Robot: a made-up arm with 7 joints.
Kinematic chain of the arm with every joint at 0, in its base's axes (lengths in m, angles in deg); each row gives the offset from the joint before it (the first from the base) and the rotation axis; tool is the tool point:
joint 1: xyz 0 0 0.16 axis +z
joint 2: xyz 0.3 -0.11 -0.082 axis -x
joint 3: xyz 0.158 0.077 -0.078 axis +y
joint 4: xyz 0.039 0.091 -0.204 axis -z
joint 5: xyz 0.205 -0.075 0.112 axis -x
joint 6: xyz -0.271 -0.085 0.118 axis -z
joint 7: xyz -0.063 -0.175 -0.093 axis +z
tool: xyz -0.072 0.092 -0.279
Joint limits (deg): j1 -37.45..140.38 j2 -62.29..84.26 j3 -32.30..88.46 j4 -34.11..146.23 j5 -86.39..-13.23 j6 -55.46..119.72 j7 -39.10..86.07
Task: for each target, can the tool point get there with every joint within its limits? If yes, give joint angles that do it. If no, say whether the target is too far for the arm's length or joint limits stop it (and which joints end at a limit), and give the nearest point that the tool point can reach.
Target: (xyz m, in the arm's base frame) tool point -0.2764 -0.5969 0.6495
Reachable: no: joint limits stop it (at a limit: joint 1, joint 2, joint 4, joint 5, joint 7) | nearest point -0.1691 -0.5455 0.2709 | short by 0.397 m
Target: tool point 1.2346 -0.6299 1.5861
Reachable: no: too far | nearest point 0.7261 -0.3278 0.4749 | short by 1.259 m
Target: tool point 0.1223 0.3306 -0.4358
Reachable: yes | joints 106.57 64.06 -10.74 18.58 -68.14 63.18 63.08
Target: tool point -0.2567 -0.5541 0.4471
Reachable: no: joint limits stop it (at a limit: joint 1, joint 2, joint 5, joint 7) | nearest point -0.1768 -0.5262 0.2710 | short by 0.195 m
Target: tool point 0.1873 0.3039 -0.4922
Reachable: yes | joints 106.23 70.17 28.44 54.44 -66.47 32.01 60.22
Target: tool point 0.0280 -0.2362 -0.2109
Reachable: yes | joints -5.22 31.65 29.49 -18.12 -44.88 23.09 57.55
